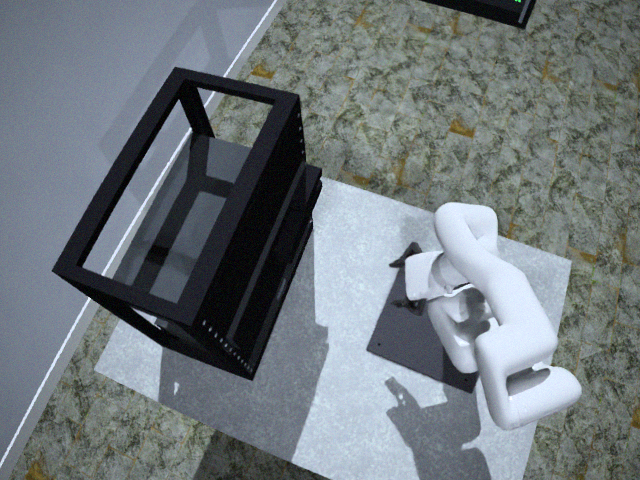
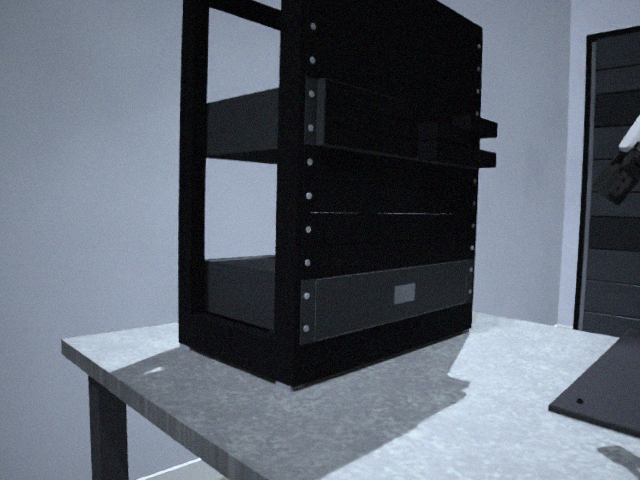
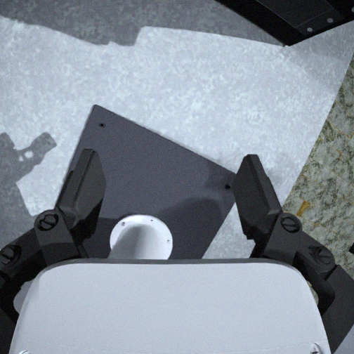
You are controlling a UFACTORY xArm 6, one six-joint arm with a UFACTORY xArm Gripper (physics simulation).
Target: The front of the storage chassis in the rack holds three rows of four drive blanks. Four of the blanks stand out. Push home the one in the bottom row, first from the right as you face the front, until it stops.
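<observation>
The black rack stands on the table. The storage chassis is in its upper half; its front is very dark and the single blanks are hard to make out. At the right end of the front, an upper blank and a lower blank stand out, one above the other. The lower one appears to be the bottom row's first from the right. Darker blocks show further left on the front. My gripper is open and empty, out in front of the rack and apart from it, above the base plate.
The dark base plate lies on the pale table. A lower unit with a grey label sits at the rack's bottom. A dark slatted cabinet stands beyond the table. A wall is behind the rack.
</observation>
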